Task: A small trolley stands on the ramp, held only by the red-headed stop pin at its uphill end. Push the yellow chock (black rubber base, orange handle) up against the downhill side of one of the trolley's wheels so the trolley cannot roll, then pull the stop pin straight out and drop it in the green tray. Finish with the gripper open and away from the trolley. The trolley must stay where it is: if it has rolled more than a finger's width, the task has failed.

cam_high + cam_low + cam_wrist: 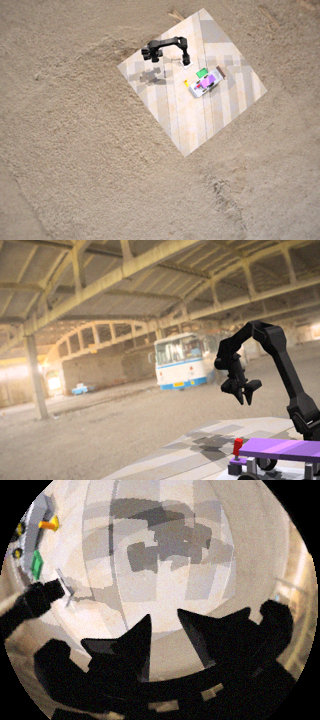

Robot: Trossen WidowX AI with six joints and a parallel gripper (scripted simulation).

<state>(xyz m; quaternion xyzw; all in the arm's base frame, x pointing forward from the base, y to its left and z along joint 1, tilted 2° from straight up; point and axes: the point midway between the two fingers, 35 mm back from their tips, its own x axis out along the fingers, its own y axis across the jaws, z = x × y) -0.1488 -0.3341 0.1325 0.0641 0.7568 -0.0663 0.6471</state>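
The yellow chock lies 37 cm ahead of my gripper tip, 24 cm to the left of it and 10 cm below it. The rest, counted from my gripper tip: purple-decked trolley 46 cm ahead, 39 cm to the left, 2 cm below; then grey ramp 46 cm ahead, 40 cm to the left, 8 cm below; then red-headed stop pin 47 cm ahead, 28 cm to the left.
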